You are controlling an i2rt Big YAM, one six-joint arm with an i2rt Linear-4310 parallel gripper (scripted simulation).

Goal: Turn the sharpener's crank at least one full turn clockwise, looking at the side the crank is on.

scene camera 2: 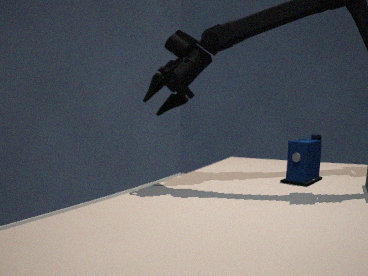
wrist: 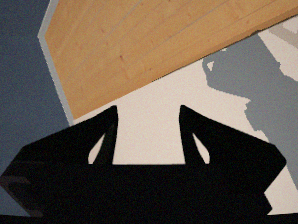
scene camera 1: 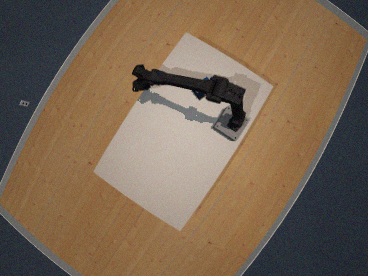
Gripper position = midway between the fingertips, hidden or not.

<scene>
I see my gripper (scene camera 2: 150, 108) and a blue sharpener (scene camera 2: 303, 162).
My gripper shows as well in the wrist view (wrist: 148, 112).
</scene>
